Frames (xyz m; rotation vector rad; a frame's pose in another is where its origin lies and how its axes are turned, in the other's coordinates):
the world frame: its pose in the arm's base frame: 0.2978 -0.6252 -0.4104 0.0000 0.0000 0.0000
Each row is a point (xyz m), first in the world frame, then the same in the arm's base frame.
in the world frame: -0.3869 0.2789 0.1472
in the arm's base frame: -0.0891 -0.3463 -0.2632
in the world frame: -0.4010 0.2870 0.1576
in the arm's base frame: -0.1032 -0.3382 -0.2528
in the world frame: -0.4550 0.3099 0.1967
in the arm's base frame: -0.1572 -0.3153 -0.2137
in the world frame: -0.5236 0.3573 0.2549
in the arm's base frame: -0.2258 -0.2679 -0.1555
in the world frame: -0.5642 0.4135 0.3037
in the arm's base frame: -0.2664 -0.2117 -0.1067
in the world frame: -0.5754 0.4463 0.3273
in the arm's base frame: -0.2776 -0.1789 -0.0831
